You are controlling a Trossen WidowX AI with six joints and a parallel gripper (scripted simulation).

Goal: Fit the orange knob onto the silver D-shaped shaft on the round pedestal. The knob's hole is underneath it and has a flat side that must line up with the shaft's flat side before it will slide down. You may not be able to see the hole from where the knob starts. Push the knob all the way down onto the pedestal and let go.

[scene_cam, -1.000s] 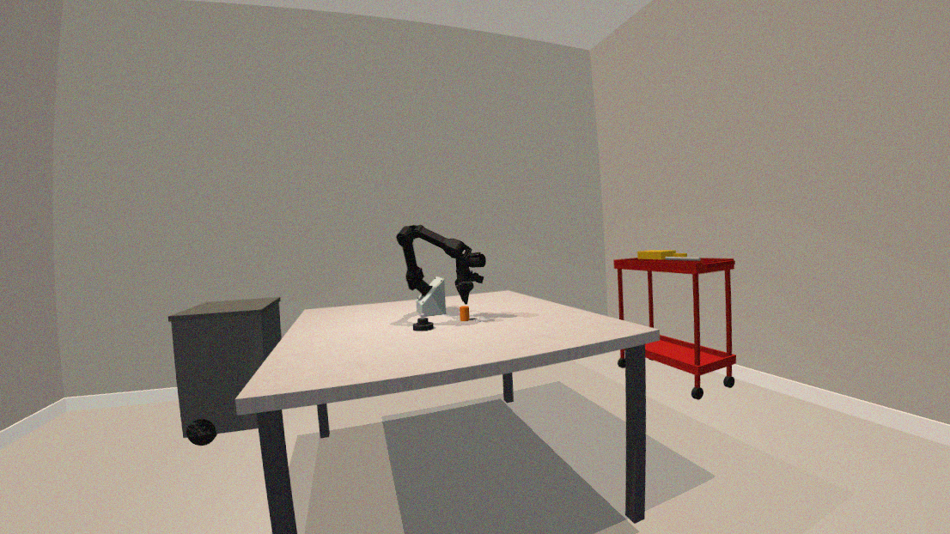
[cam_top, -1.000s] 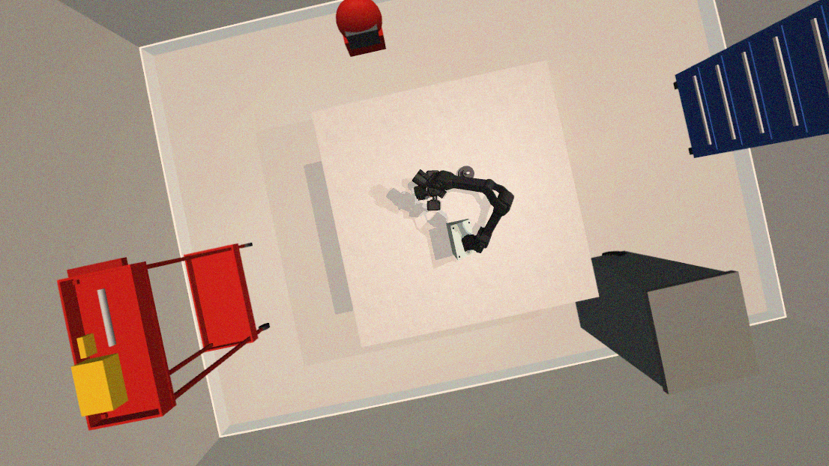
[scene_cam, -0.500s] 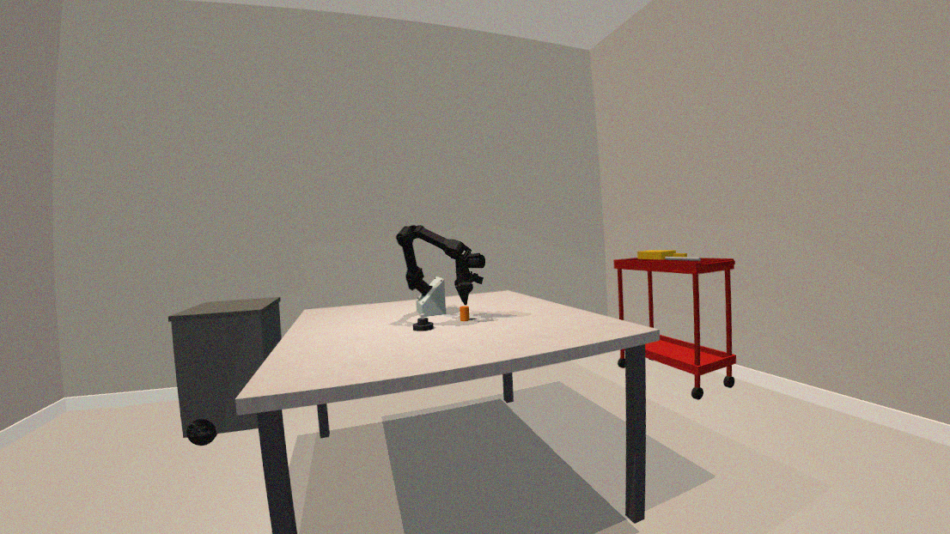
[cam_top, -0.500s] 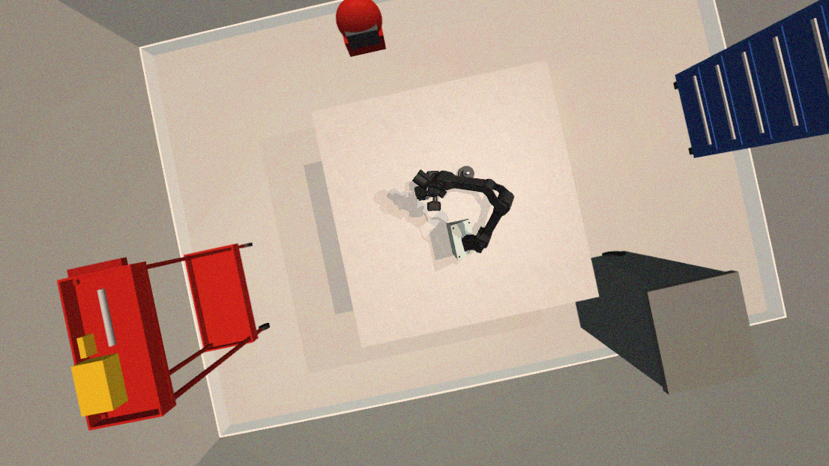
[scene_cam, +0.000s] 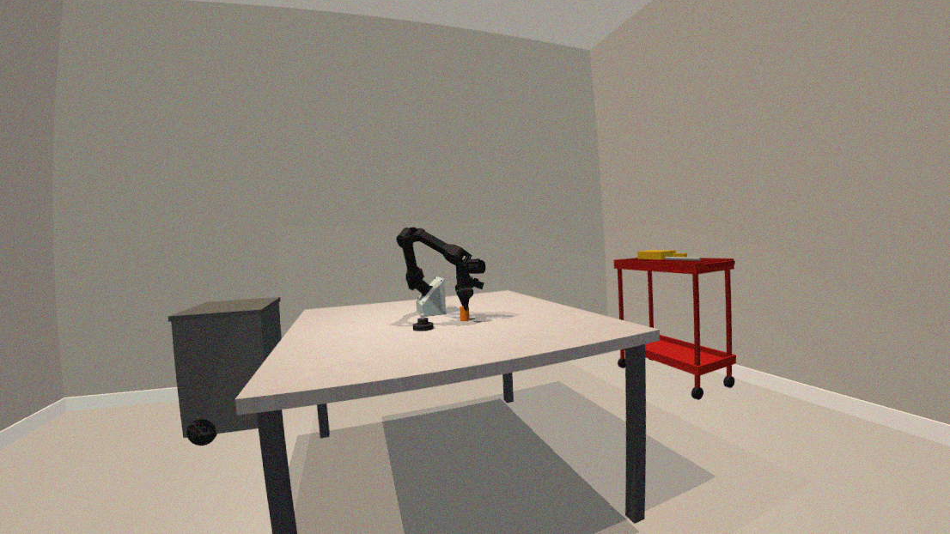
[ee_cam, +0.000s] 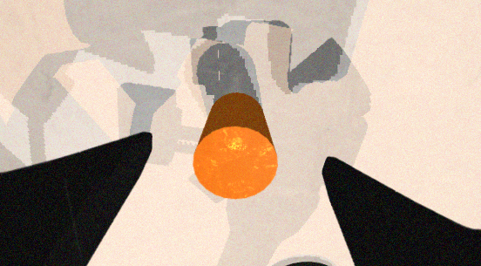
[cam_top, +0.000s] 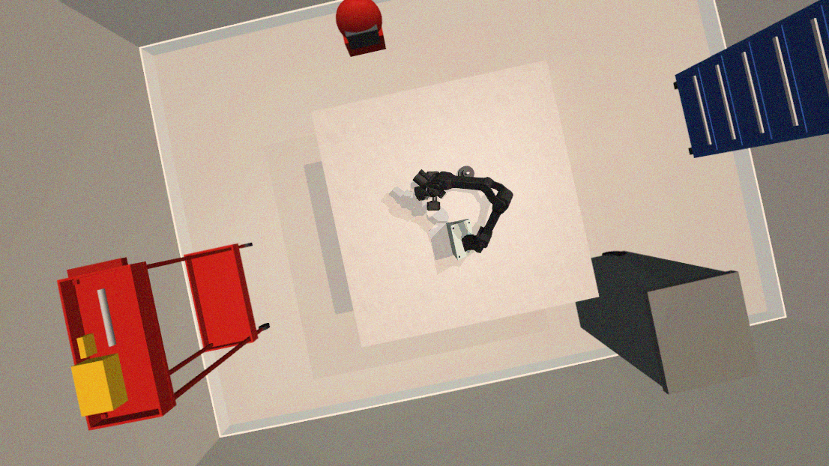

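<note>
My gripper tip is now 10 mm above the orange knob. Also, from my gripper tip: dark round pedestal: 40 mm ahead, 210 mm to the right, 20 mm below.
</note>
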